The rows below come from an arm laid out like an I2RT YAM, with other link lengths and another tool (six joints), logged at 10 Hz.
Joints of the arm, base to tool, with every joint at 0 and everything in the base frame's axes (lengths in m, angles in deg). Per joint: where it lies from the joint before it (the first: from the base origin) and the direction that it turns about. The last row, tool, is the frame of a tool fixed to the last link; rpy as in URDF.
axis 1: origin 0 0 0.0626 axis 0 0 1
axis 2: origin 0.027 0.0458 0.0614 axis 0 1 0
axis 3: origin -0.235 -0.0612 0 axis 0 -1 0
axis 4: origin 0.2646 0.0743 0.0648 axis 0 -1 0
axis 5: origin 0.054 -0.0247 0.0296 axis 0 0 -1
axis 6: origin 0.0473 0 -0.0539 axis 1 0 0
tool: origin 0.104 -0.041 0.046 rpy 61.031 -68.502 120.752
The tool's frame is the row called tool.
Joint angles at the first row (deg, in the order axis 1, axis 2, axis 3, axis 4, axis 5, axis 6):
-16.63 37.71 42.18 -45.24 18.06 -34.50
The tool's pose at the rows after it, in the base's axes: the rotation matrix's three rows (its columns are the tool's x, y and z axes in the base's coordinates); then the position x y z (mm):
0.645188, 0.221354, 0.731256; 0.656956, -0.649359, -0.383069; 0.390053, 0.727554, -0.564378; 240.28, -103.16, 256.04
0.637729, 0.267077, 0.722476; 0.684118, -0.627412, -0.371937; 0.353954, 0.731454, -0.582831; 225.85, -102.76, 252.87
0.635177, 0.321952, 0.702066; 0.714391, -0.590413, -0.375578; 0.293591, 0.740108, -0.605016; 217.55, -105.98, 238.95
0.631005, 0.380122, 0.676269; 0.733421, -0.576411, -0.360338; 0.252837, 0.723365, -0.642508; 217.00, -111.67, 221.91
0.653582, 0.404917, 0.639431; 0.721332, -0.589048, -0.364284; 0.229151, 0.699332, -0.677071; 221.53, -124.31, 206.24
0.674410, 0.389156, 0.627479; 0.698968, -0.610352, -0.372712; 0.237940, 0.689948, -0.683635; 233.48, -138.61, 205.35
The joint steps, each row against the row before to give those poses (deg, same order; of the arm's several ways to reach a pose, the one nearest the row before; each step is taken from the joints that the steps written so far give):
-5.78 -3.90 -0.10 -3.23 -4.53 -4.75
-4.97 -4.33 -0.94 -3.57 -3.93 -5.92
-5.16 -3.41 -3.02 -0.85 -2.89 -7.06
-4.63 0.02 -2.18 0.21 -3.17 -5.77
-2.07 3.56 -1.19 2.39 0.01 -1.73
0.04 6.09 1.67 3.71 0.78 1.59

